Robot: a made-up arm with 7 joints.
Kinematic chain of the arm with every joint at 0, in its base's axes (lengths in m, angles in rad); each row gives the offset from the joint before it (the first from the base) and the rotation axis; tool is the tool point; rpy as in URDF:
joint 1: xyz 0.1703 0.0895 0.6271 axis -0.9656 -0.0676 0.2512
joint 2: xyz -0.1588 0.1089 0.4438 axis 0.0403 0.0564 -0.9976
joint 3: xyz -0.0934 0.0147 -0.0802 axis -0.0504 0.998 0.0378
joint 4: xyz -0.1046 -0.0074 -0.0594 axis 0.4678 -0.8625 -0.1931
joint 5: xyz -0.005 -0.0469 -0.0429 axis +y
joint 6: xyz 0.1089 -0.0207 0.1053 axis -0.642 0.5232 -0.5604
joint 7: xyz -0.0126 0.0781 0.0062 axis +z
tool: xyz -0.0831 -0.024 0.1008 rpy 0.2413 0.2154 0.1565
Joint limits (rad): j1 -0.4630..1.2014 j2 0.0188..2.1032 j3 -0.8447..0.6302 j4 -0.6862..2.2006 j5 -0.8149..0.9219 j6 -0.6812..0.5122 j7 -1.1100..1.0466
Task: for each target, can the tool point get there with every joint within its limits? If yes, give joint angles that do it. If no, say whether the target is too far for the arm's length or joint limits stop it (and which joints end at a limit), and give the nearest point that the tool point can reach.
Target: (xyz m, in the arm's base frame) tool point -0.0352 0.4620 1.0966
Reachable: yes | joints 0.1750 1.6566 0.3504 -0.2955 -0.3147 -0.4326 0.0002
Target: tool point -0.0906 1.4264 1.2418
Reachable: no: too far | nearest point -0.0346 0.7177 0.9397 | short by 0.772 m
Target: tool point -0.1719 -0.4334 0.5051
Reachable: no: joint limits stop it (at a limit: joint 1, joint 2, joint 3, joint 4, joint 7) | nearest point -0.1237 -0.0625 0.8116 | short by 0.484 m
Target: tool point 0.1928 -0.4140 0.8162
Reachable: no: joint limits stop it (at a limit: joint 1, joint 2, joint 3, joint 5, joint 6, joint 7) | nearest point 0.0913 -0.0317 0.9207 | short by 0.409 m
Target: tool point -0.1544 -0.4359 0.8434
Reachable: no: joint limits stop it (at a limit: joint 1, joint 2, joint 3, joint 5, joint 7) | nearest point -0.1724 -0.1352 0.9635 | short by 0.324 m
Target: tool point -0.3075 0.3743 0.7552
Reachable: yes | joints 0.8763 0.9506 -0.4470 1.0781 0.6182 -0.4232 0.8785
